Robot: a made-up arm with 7 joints. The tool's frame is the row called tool.
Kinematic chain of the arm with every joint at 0, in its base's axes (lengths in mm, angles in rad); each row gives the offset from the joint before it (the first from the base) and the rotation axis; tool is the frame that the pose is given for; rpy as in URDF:
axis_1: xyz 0 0 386.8 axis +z
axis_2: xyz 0 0 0 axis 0 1 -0.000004
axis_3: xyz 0 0 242.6 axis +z
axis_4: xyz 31.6 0 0 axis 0 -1 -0.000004
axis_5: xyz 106.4 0 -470.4 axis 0 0.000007 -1
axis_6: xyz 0 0 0 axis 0 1 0.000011
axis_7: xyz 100.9 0 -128.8 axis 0 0.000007 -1
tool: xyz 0 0 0 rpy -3.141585 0 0
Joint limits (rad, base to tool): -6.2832..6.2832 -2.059..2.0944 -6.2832..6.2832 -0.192..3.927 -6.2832..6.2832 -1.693..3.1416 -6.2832..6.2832
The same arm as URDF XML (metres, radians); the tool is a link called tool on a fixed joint. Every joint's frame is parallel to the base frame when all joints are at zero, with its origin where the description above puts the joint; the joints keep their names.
<robot name="arm">
<joint name="axis_1" type="revolute"><parent link="base"/><child link="link1"/><origin xyz="0 0 0.3868"/><axis xyz="0 0 1"/><limit lower="-6.2832" upper="6.2832"/></joint>
<joint name="axis_2" type="revolute"><parent link="link1"/><child link="link2"/><origin xyz="0 0 0"/><axis xyz="0 1 0"/><limit lower="-2.059" upper="2.0944"/></joint>
<joint name="axis_3" type="revolute"><parent link="link2"/><child link="link3"/><origin xyz="0 0 0.2426"/><axis xyz="0 0 1"/><limit lower="-6.2832" upper="6.2832"/></joint>
<joint name="axis_4" type="revolute"><parent link="link3"/><child link="link4"/><origin xyz="0.0316 0 0"/><axis xyz="0 -1 0"/><limit lower="-0.192" upper="3.927"/></joint>
<joint name="axis_5" type="revolute"><parent link="link4"/><child link="link5"/><origin xyz="0.1064 0 -0.4704"/><axis xyz="0 0 -1"/><limit lower="-6.2832" upper="6.2832"/></joint>
<joint name="axis_6" type="revolute"><parent link="link5"/><child link="link6"/><origin xyz="0 0 0"/><axis xyz="0 1 0"/><limit lower="-1.693" upper="3.1416"/></joint>
<joint name="axis_7" type="revolute"><parent link="link6"/><child link="link7"/><origin xyz="0.1009 0 -0.1288"/><axis xyz="0 0 -1"/><limit lower="-6.2832" upper="6.2832"/></joint>
<joint name="tool_joint" type="fixed"><parent link="link7"/><child link="tool"/><origin xyz="0 0 0" rpy="-3.1416 0 0"/></joint>
<link name="base"/>
<link name="link1"/>
<link name="link2"/>
<link name="link3"/>
<link name="link4"/>
<link name="link5"/>
<link name="link6"/>
<link name="link7"/>
<link name="tool"/>
</robot>

